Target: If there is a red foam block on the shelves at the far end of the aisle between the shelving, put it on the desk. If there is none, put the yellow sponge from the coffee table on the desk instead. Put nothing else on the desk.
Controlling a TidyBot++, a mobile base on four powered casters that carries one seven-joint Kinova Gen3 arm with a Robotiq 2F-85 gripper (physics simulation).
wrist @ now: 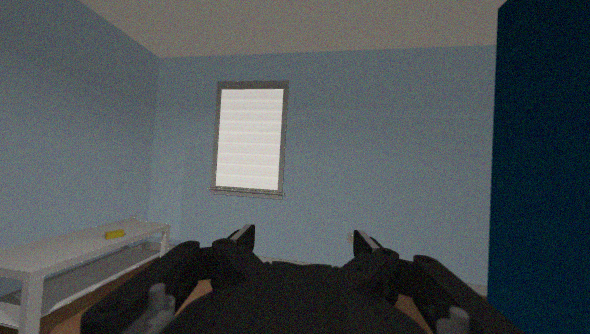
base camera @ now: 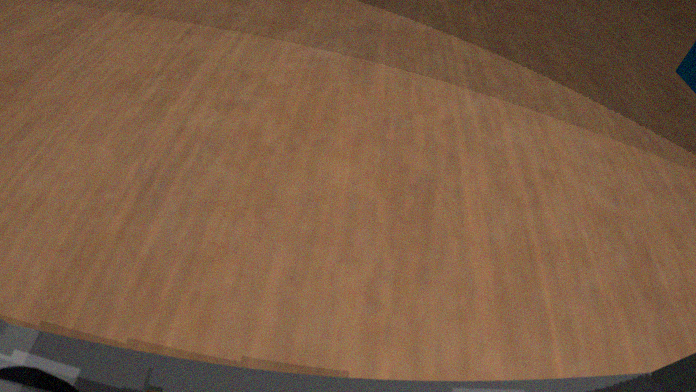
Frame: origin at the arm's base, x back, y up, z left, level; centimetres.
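Seen in the pictures: gripper, fingertip midpoint: (wrist: 303, 238).
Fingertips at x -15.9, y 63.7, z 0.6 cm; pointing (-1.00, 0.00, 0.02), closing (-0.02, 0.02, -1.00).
Observation:
A point is followed by its place in that frame.
The yellow sponge (wrist: 115, 234) @(y 8.2, x -132.8, z 157.1 cm) lies on top of the white coffee table (wrist: 60, 248) @(y 5.4, x -110.2, z 171.7 cm) at the left of the wrist view, near its back edge. My gripper (wrist: 303, 238) @(y 63.7, x -15.9, z 0.6 cm) is open and empty in the wrist view, its two fingertips wide apart. It is well to the right of the sponge and apart from it. No red foam block and no desk show in either view.
A dark blue shelving side panel (wrist: 542, 165) @(y 76.3, x -71.2, z -82.3 cm) stands tall at the right of the wrist view; a blue corner (base camera: 689, 70) @(y -36.9, x -85.8, z -83.1 cm) also shows at the base view's right edge. A window (wrist: 249, 139) @(y 102.3, x -199.4, z 73.3 cm) is in the far wall. Wooden floor (base camera: 350, 200) @(y -39.6, x -38.0, z -0.9 cm) lies before the base.

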